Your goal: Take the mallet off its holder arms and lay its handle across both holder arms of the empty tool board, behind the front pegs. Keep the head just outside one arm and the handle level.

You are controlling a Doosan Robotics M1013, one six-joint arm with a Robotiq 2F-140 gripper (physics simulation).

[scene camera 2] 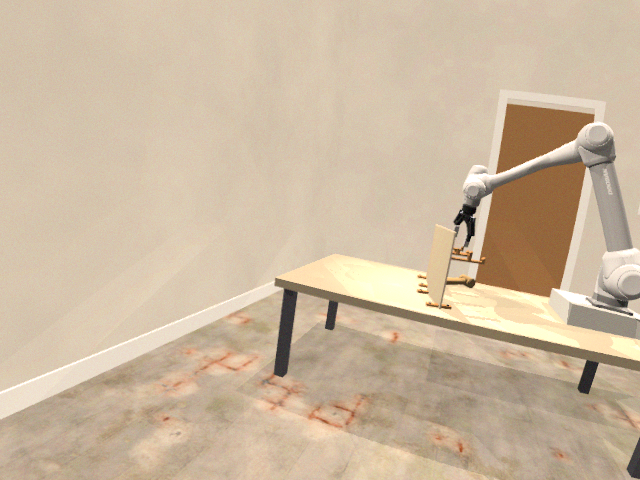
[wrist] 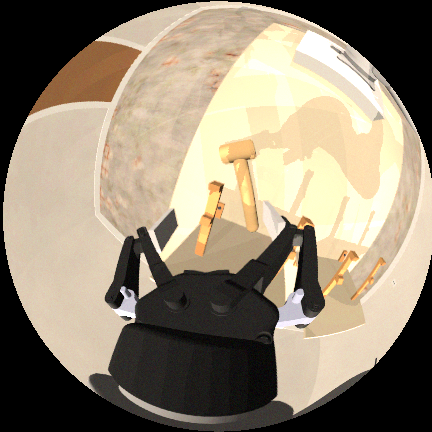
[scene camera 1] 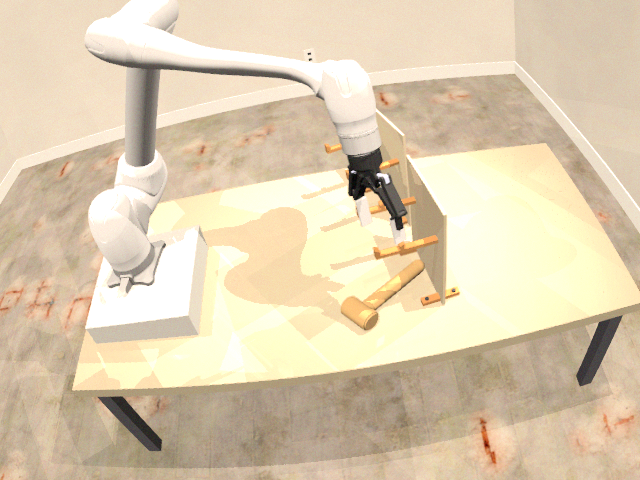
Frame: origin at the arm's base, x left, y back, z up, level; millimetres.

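Seen in the pictures: gripper, fingertip midpoint: [scene camera 2: 459, 241] [wrist: 217, 213] [scene camera 1: 383, 232]; arm's base at its link origin: [scene camera 2: 607, 307] [scene camera 1: 136, 265].
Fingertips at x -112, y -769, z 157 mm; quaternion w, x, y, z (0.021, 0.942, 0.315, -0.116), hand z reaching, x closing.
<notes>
Offsets run from my fingertips to a thing's middle.
The wooden mallet {dz -223, dx +16, dy +0 mm} [scene camera 1: 392, 286] [scene camera 2: 456, 280] [wrist: 245, 190] lies on the table below the near tool board {dz -89, dx +78, dy -61 mm} [scene camera 1: 428, 227] [scene camera 2: 440, 263] [wrist: 227, 247], its handle end toward the board and its head away from it. The near board's nearer holder arm [scene camera 1: 419, 243] [wrist: 210, 210] and its other holder arm [scene camera 1: 404, 202] bear no mallet. The far tool board {dz -81, dx +392, dy +26 mm} [scene camera 1: 391, 136] [wrist: 345, 320] stands behind it, also with no mallet showing. My gripper [scene camera 1: 382, 227] [scene camera 2: 461, 238] [wrist: 217, 213] is open and empty, close above the near board's holder arms. In the wrist view the nearer arm shows between its fingers; the exact gap is unclear.
The robot's white base block [scene camera 1: 149, 294] [scene camera 2: 594, 315] [wrist: 332, 70] stands at the other end of the table [scene camera 1: 268, 356] [scene camera 2: 361, 299]. The far board's holder arms [scene camera 1: 333, 147] [wrist: 369, 278] stick out toward the robot. An orange foot {dz -241, dx -7, dy -141 mm} [scene camera 1: 430, 299] supports the near board.
</notes>
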